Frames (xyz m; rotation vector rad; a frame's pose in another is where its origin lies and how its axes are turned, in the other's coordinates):
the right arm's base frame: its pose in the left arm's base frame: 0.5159 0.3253 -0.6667 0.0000 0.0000 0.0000
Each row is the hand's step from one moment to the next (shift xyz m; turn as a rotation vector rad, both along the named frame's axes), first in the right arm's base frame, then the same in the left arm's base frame.
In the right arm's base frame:
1: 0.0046 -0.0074 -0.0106 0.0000 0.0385 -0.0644
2: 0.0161 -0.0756 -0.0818 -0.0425 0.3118 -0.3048
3: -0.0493 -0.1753 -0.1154 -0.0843 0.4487 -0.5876
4: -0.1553 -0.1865 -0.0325 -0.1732 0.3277 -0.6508
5: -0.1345 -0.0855 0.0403 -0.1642 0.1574 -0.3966
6: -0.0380 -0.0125 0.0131 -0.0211 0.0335 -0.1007
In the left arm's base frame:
1: 0.0046 -0.0074 -0.0106 0.0000 0.0385 -0.0644
2: 0.0161 -0.0756 -0.0818 -0.0425 0.3118 -0.3048
3: -0.0493 -0.1753 -0.1154 -0.0843 0.4487 -0.5876
4: -0.1553 -0.1865 -0.0325 -0.1732 0.3277 -0.6508
5: -0.1345 -0.0855 0.0403 -0.1642 0.1574 -0.3966
6: -0.0380 -0.0125 0.0131 -0.0211 0.0335 -0.1007

